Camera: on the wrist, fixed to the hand. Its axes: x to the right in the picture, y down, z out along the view.
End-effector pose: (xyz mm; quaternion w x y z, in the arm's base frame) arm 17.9 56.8 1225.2 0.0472 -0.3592 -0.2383 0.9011
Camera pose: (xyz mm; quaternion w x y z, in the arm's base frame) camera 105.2 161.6 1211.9 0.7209 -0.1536 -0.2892 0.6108
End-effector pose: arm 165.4 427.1 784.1 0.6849 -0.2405 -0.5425 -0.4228
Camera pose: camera 156.2 309.6 714.3 0.2691 0.3291 -0.5548 -0.7152
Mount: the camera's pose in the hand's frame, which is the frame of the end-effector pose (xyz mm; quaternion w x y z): -29.2 -78.7 -108.3 0.7085 0.1367 0.0771 -0.6880
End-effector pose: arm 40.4 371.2 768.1 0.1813 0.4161 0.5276 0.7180
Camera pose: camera -41.9 314.8 674.2 0.5249 -0.0988 0.7723 0.3440
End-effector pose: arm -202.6 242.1 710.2 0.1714 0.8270 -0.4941 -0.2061
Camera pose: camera -101.0 312.3 769.6 0.0953 -0.9653 -0.2040 0.1326
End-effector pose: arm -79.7 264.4 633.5 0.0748 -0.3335 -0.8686 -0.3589
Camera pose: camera -119.0 135.2 656.8 0.0814 -0.3992 0.8881 0.2127
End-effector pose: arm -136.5 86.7 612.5 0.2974 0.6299 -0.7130 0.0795
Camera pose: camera -26.1 149.2 664.4 0.2343 0.9714 -0.0380 -0.0023
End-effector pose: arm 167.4 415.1 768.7 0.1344 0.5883 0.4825 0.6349
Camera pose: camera 49.1 383.5 707.1 0.4144 0.0543 0.8437 0.3368
